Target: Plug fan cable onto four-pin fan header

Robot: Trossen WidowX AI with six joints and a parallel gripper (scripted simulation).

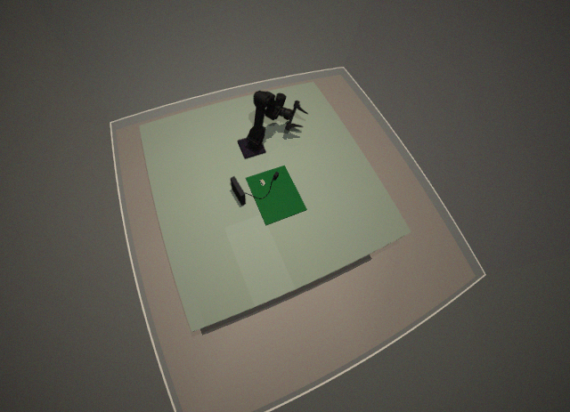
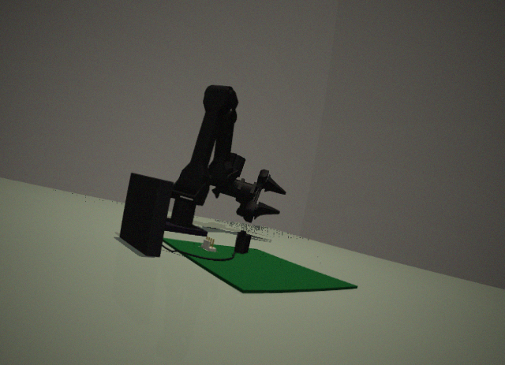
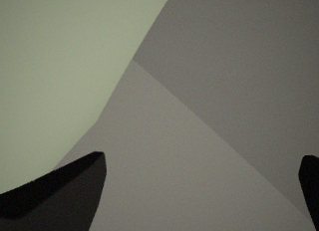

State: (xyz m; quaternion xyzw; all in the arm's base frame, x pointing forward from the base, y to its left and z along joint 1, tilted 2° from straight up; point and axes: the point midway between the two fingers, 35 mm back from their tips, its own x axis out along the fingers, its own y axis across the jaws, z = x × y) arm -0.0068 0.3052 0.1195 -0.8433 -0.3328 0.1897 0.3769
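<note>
Now: gripper tip 22 cm short of the black plug, 31 cm to the left of it and 10 cm above it. Round my gripper tip: fan header (22 cm ahead, 39 cm to the right, 12 cm below); then green board (31 cm ahead, 36 cm to the right, 14 cm below); then black fan (24 cm ahead, 54 cm to the right, 7 cm below).
</note>
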